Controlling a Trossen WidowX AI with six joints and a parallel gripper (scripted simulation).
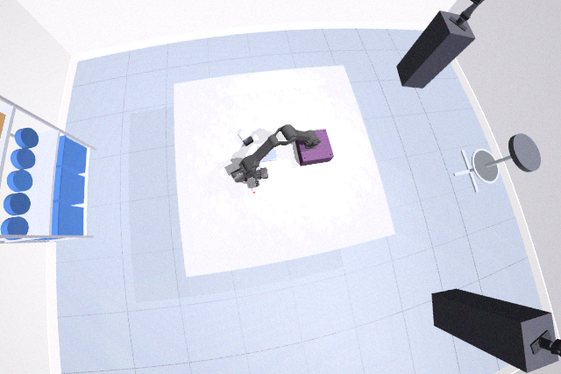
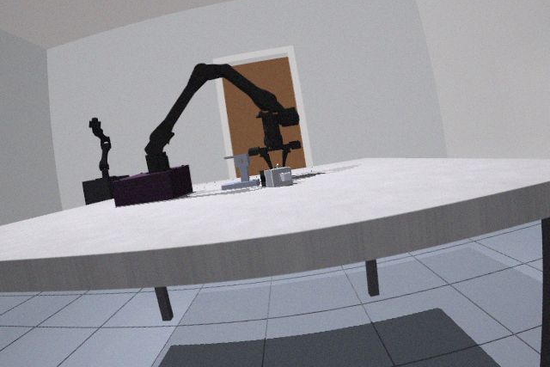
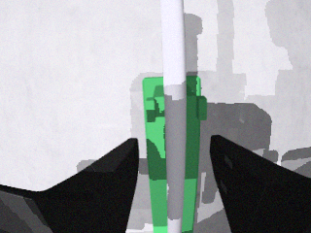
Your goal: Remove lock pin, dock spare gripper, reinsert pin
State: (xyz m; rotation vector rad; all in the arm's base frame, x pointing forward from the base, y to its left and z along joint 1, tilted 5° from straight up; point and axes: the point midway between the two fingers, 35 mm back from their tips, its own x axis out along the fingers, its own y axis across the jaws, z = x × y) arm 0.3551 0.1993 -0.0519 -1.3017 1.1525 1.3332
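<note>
My gripper tip is now 50 mm short of the spare gripper and 280 mm to the left of it. From my gripper tip the other things lie so: grey mount 90 mm behind, 160 mm to the right, 30 mm above.
</note>
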